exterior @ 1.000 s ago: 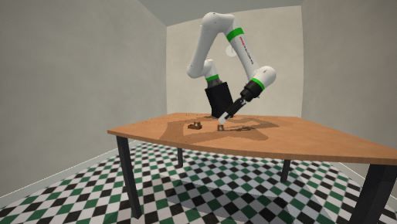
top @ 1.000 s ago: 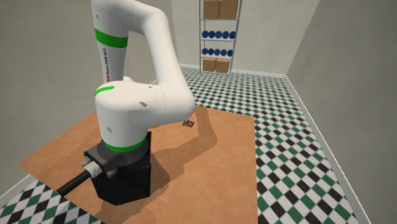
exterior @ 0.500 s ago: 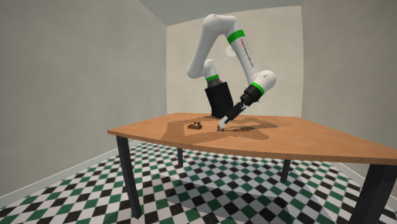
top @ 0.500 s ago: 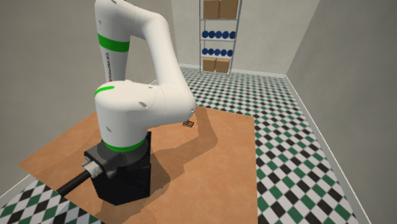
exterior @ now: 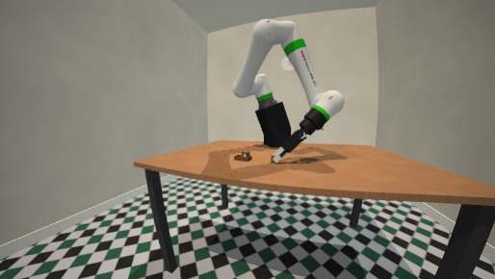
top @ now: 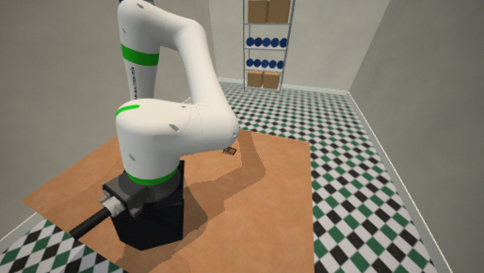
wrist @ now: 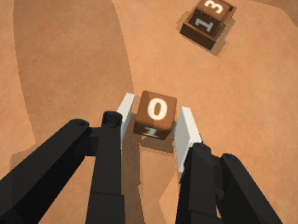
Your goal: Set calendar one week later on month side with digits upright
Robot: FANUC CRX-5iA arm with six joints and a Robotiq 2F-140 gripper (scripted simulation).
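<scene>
Now: the brown cube 20 mm to the right of my hand, 20 mm below it and 10 mm ahead of it. From my hand the other things lie so: brown calendar tray (180 mm to the right, 30 mm below, 20 mm ahead).
</scene>
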